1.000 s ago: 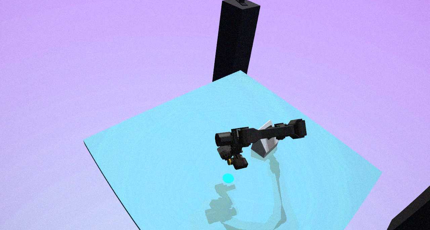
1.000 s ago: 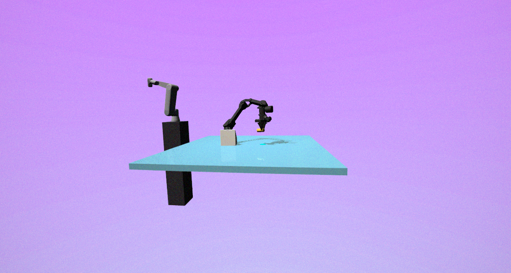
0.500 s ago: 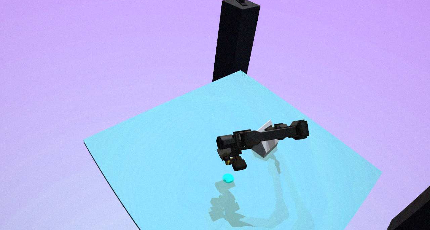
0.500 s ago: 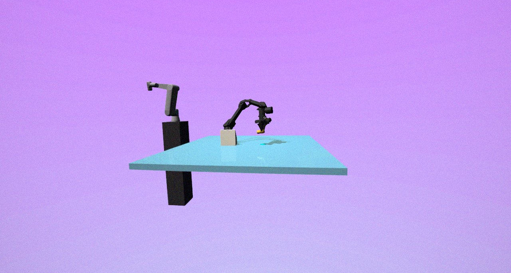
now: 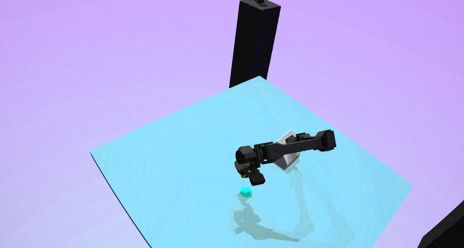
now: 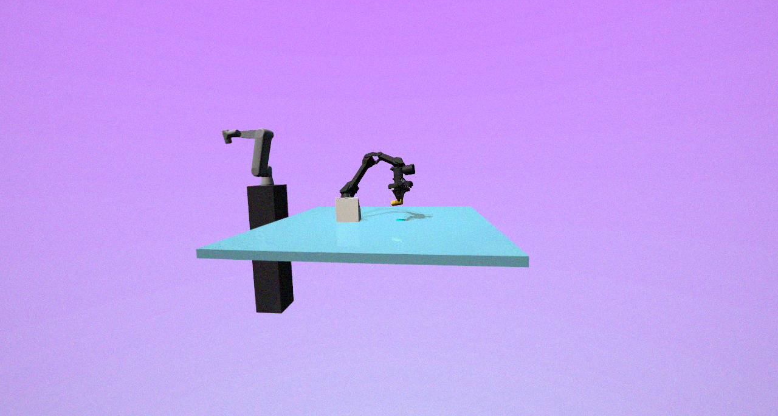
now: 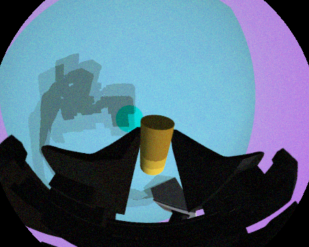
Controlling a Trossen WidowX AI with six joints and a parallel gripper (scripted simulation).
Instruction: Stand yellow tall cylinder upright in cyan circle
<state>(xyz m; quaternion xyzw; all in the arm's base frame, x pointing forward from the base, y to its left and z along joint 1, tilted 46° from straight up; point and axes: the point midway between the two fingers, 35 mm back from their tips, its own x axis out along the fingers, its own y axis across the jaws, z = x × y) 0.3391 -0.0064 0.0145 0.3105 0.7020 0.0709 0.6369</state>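
My gripper tip is 11 cm above the cyan circle and 3 cm to the right of it. From my gripper tip the other things lie so: yellow cylinder (2 cm behind, 1 cm to the left).
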